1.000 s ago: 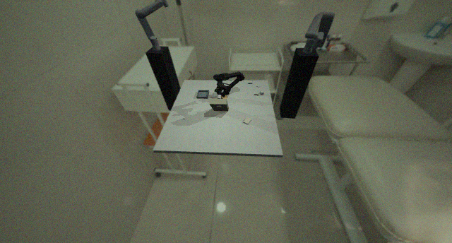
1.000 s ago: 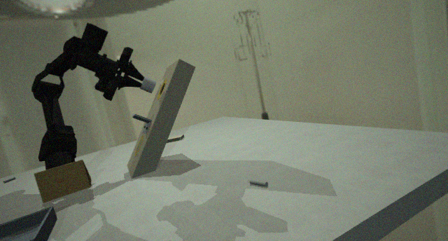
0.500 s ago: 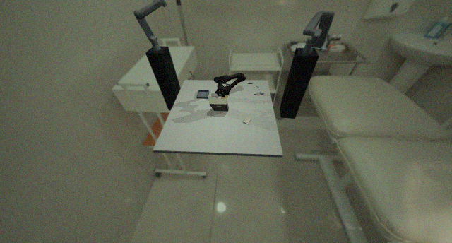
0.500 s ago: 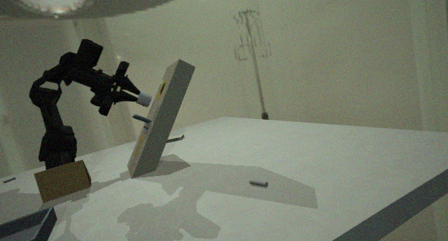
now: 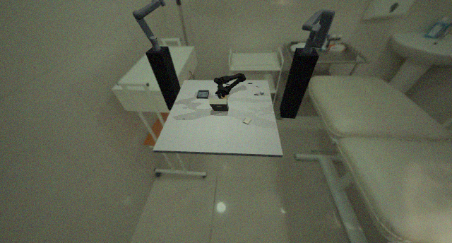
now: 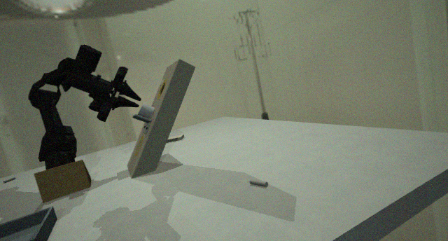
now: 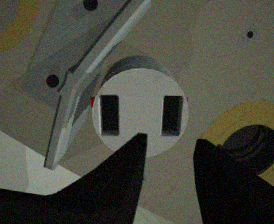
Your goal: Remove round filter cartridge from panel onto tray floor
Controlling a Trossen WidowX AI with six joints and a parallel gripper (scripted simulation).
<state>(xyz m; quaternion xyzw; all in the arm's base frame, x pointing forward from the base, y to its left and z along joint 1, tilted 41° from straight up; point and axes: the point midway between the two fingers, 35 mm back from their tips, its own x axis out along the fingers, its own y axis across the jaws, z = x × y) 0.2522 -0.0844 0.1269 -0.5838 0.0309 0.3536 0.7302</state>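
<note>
Now: the round grey filter cartridge 3 cm below my gripper tip and 1 cm ahead of it. Round my gripper tip: dark tray: 31 cm to the right, 31 cm behind, 20 cm below; then beige piece: 34 cm to the left, 21 cm below, 12 cm ahead.
</note>
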